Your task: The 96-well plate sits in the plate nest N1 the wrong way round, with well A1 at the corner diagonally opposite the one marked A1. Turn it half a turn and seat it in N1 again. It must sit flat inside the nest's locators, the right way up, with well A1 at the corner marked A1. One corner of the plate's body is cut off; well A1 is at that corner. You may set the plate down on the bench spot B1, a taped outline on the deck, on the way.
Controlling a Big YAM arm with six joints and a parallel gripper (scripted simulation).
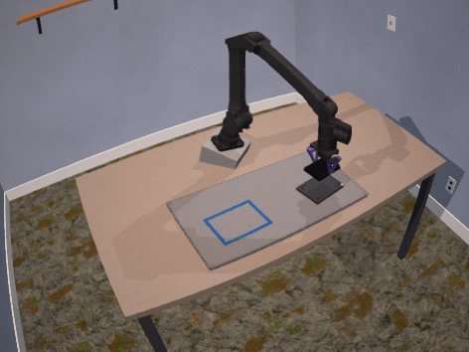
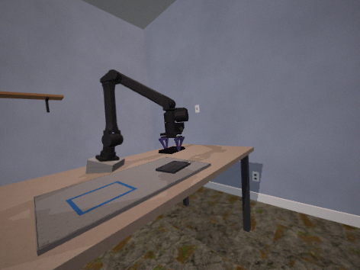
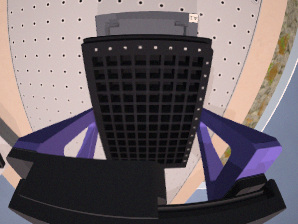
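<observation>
My hand is right at the black 96-well plate. From my hand the other things lie so: plate nest N1: 10 cm below; then A1 mark: 9 cm below, 8 cm to the left, 4 cm ahead.
</observation>
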